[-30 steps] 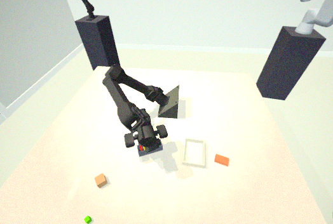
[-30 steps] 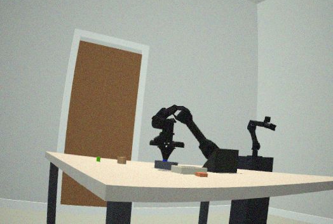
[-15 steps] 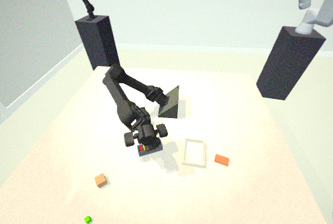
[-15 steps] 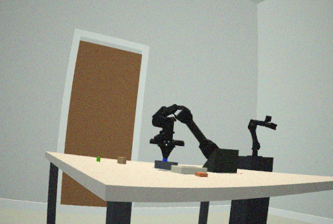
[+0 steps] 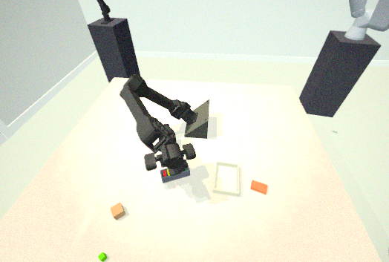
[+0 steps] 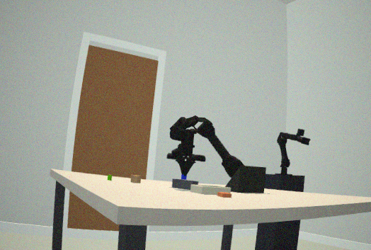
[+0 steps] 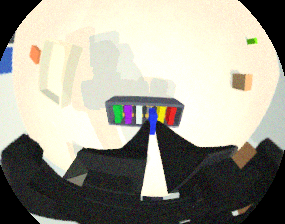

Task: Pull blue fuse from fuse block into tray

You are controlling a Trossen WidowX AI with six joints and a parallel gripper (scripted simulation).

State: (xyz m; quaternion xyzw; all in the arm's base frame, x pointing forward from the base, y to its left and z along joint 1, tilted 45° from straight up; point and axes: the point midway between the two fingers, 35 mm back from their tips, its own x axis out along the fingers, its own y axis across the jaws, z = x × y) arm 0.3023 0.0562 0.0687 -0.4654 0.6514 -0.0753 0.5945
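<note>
The tray lies 30 mm behind my gripper tip, 220 mm to the left of it and 60 mm below it. Also, from my gripper tip: blue fuse 10 mm below.
</note>
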